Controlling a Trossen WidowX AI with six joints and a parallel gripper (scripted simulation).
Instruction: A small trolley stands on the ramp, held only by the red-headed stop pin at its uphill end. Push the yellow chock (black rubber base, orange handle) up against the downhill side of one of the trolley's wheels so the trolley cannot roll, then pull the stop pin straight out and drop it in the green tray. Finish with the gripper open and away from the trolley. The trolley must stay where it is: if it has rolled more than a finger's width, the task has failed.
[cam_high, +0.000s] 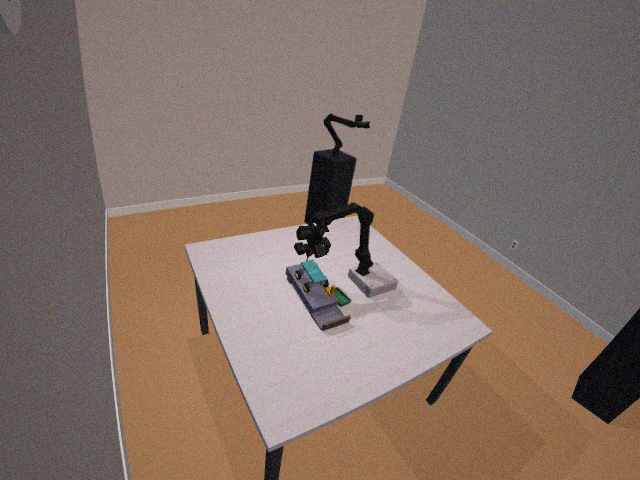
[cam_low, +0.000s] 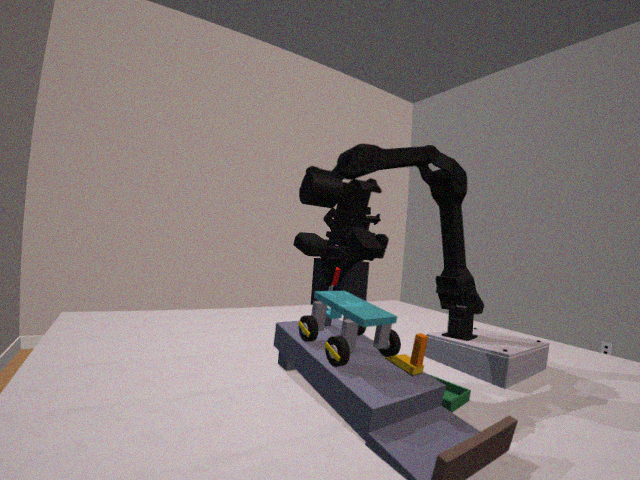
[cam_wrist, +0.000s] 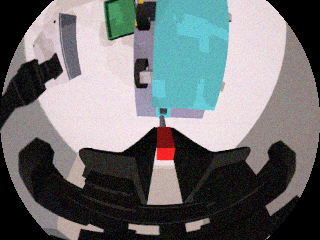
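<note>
Right now my gripper tip is 200 mm to the right of the green tray, 180 mm above it and 60 mm past it. Round my gripper tip: grey ramp 120 mm below, 90 mm to the left, 40 mm ahead; trolley 90 mm to the left, 60 mm below, 40 mm ahead; stop pin right at my gripper tip.
</note>
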